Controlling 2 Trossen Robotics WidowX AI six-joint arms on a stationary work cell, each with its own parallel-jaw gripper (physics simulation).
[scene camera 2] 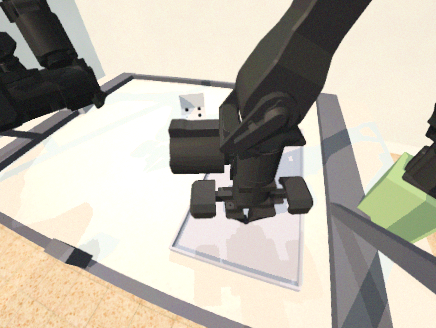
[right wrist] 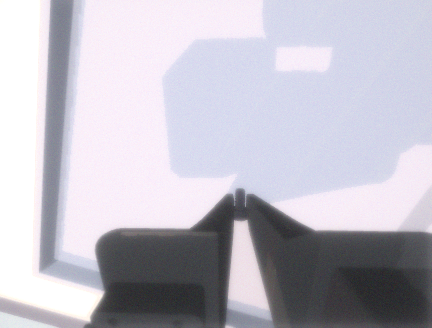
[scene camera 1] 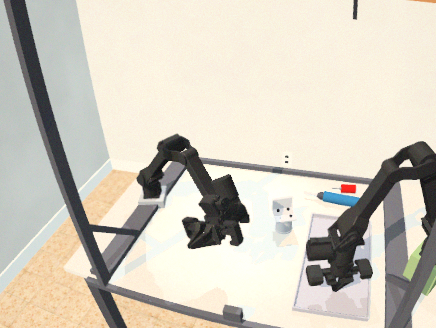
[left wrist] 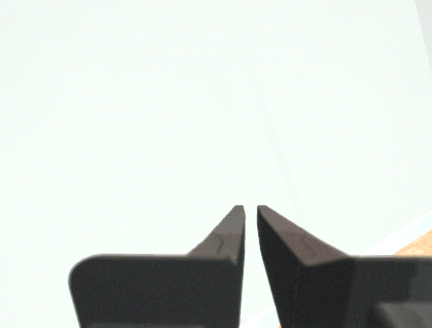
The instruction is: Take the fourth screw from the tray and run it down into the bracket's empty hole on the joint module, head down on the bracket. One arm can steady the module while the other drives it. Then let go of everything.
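Frame: origin at the left arm's base, x ahead, y left, z up, level; millimetres.
Seen in the pictures: left gripper, fingertip midpoint: (scene camera 1: pixel 189 247) (left wrist: pixel 249 213); right gripper, fingertip midpoint: (scene camera 2: pixel 245 220) (right wrist: pixel 239 200) (scene camera 1: pixel 334 290); left arm's base, link origin: (scene camera 1: pixel 152 193); right arm's base, link origin: (scene camera 2: pixel 427 180).
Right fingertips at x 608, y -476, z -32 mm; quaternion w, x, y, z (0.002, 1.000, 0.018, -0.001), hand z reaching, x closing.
Pixels of each thing's top centre, then the offset from my right fingertips to it. "*": a spot on its surface instead.
- dark screw, top centre: (right wrist: pixel 241 210) 0 mm ahead, 0 mm left, 12 mm up
- pale tray, top centre: (scene camera 2: pixel 254 172) (scene camera 1: pixel 337 259) 29 mm ahead, 111 mm left, 12 mm up
- joint module, top centre: (scene camera 1: pixel 284 214) 123 mm back, 291 mm left, 60 mm up
- blue tool, surface spot: (scene camera 1: pixel 341 199) * 108 mm ahead, 386 mm left, 29 mm up
- red-handled screwdriver, top centre: (scene camera 1: pixel 344 185) 141 mm ahead, 472 mm left, 30 mm up
- green box, surface spot: (scene camera 2: pixel 400 200) (scene camera 1: pixel 418 266) * 245 mm ahead, 16 mm right, 86 mm up
A dark screw (right wrist: pixel 240 204) is pinched between the fingertips of my right gripper (right wrist: pixel 239 200) (scene camera 1: pixel 340 287) (scene camera 2: pixel 246 220), low over the pale tray (scene camera 1: pixel 320 304) (scene camera 2: pixel 280 262) (right wrist: pixel 57 150). The screw is too small or hidden to make out in the scene views. The joint module (scene camera 1: pixel 284 228) stands upright on the table, with a white bracket (scene camera 1: pixel 282 204) (scene camera 2: pixel 192 101) bearing several dark spots; which hole is empty I cannot tell. My left gripper (scene camera 1: pixel 191 245) (left wrist: pixel 249 213) is shut with nothing between its fingertips, above the table to the left of the module and apart from it.
A blue tool (scene camera 1: pixel 341 199) and a red-handled screwdriver (scene camera 1: pixel 348 188) lie behind the tray, near the table's back edge. A green box (scene camera 1: pixel 415 265) (scene camera 2: pixel 400 200) is at the right. Dark frame posts and rails border the table.
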